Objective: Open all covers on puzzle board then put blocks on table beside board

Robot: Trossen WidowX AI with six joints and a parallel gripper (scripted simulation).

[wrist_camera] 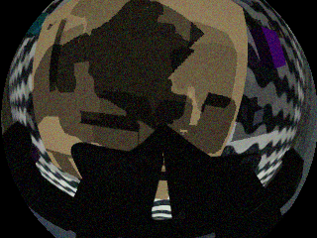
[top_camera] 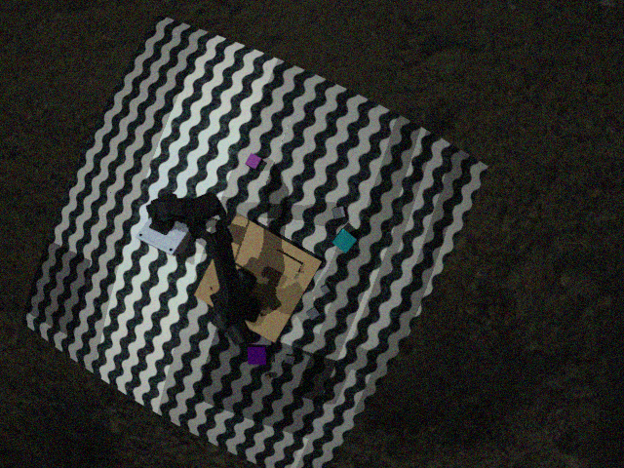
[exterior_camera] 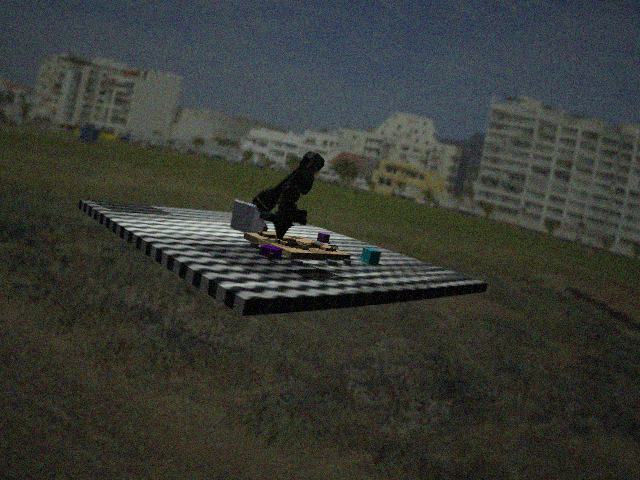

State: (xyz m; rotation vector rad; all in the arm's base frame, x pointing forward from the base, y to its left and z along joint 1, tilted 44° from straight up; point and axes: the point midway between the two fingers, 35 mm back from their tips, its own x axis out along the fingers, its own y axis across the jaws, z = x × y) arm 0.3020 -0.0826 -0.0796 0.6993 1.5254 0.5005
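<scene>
My gripper tip is now 7 cm to the right of the tan puzzle board and 1 cm short of it. From my gripper tip the other things lie so: grey bit (35 cm to the left, 19 cm ahead, 2 cm below); then teal block (28 cm to the left, 23 cm ahead); then purple block (16 cm to the right, 12 cm ahead, 1 cm below).
</scene>
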